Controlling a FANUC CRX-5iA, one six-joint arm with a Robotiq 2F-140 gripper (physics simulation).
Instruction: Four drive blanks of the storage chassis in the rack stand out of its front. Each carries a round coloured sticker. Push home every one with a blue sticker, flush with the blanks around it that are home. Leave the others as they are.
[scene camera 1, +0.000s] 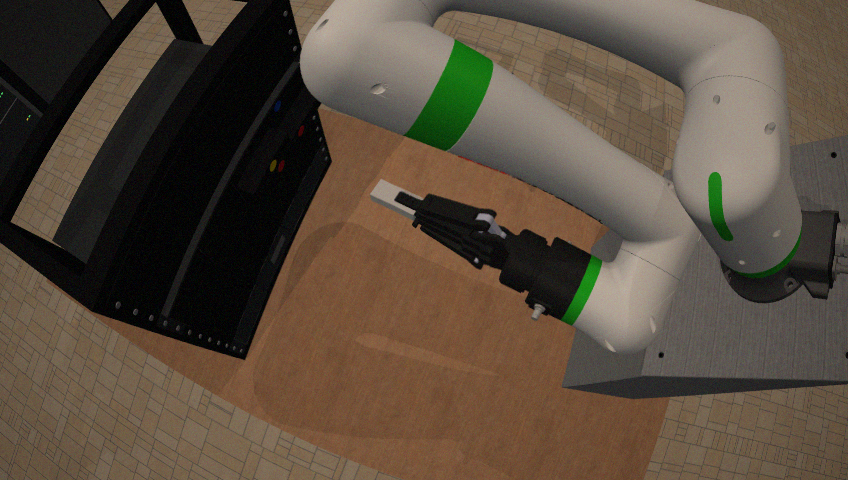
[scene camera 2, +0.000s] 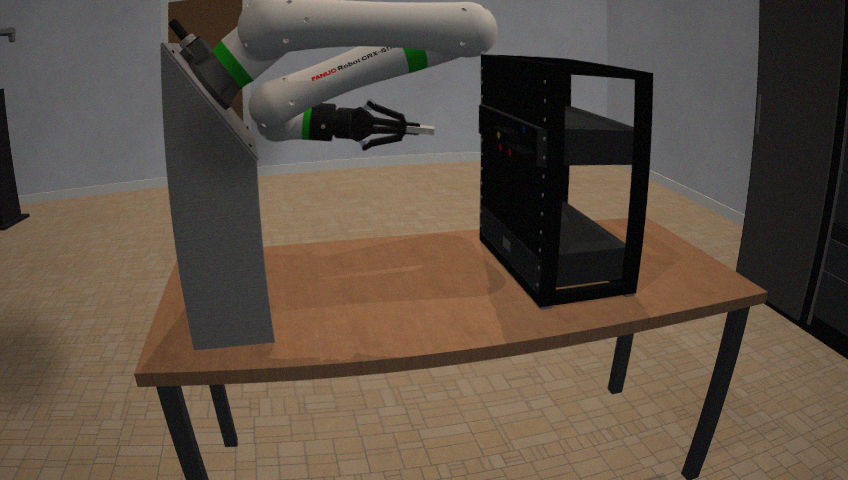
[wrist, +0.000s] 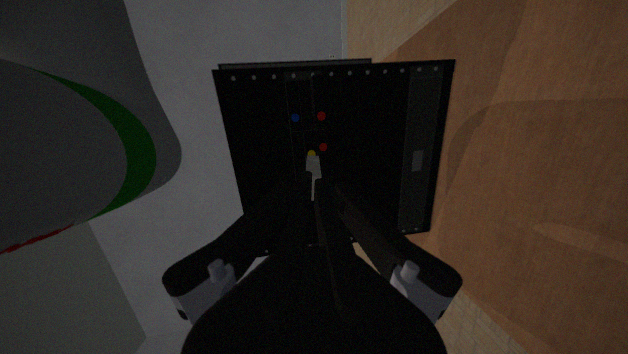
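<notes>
In the dark storage chassis (scene camera 2: 541, 151), a blue sticker (scene camera 1: 277, 105) (scene camera 2: 523, 129) (wrist: 295, 118) marks a blank in the upper row. A yellow sticker (scene camera 1: 273, 165) (scene camera 2: 498, 135) (wrist: 311, 153) shows across from it, with one red sticker (scene camera 1: 281, 166) (scene camera 2: 500, 146) (wrist: 323, 147) close below. Another red sticker (scene camera 1: 301, 130) (scene camera 2: 509, 152) (wrist: 321, 116) sits below the blue one. How far each blank stands out is too dark to tell. My gripper (scene camera 1: 410, 202) (scene camera 2: 410, 128) is shut, its pale block-shaped tip (scene camera 1: 389, 193) (scene camera 2: 422, 129) (wrist: 313, 164) pointing at the rack, apart from its front; it overlaps the yellow sticker's lower edge in the wrist view.
The black open-sided rack (scene camera 1: 101, 285) (scene camera 2: 644, 118) stands on the wooden table (scene camera 1: 416, 380) (scene camera 2: 380, 321). A unit with a light label (scene camera 2: 506, 242) (wrist: 417, 160) fills its bottom. The arm's large elbow (scene camera 1: 351, 65) (scene camera 2: 470, 26) is near the rack's upper front. The grey pedestal (scene camera 1: 743, 333) (scene camera 2: 220, 237) stands opposite.
</notes>
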